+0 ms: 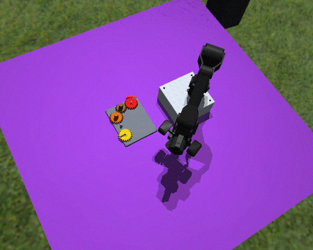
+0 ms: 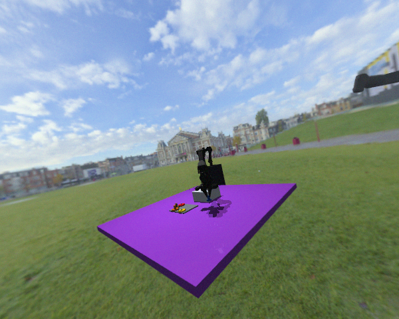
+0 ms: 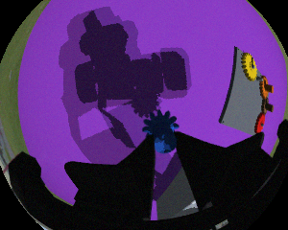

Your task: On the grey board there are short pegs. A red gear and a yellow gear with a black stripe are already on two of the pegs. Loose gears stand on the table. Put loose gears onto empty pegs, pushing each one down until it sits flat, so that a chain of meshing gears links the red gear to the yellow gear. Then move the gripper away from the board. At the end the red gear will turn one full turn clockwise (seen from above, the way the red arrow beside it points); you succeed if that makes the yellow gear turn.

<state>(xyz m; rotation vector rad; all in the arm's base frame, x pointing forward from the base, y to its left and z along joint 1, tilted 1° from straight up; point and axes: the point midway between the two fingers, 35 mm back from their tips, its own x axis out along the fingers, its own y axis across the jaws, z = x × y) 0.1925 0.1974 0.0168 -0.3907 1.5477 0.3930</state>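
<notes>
The orange gear lies 19 cm ahead of my gripper tip, 25 cm to the right of it and 5 cm below it. The rest, counted from my gripper tip: red gear: 9 cm ahead, 30 cm to the right, 6 cm below; then small blue gear: 1 cm below; then yellow gear: 18 cm ahead, 15 cm to the right, 6 cm below.
</notes>
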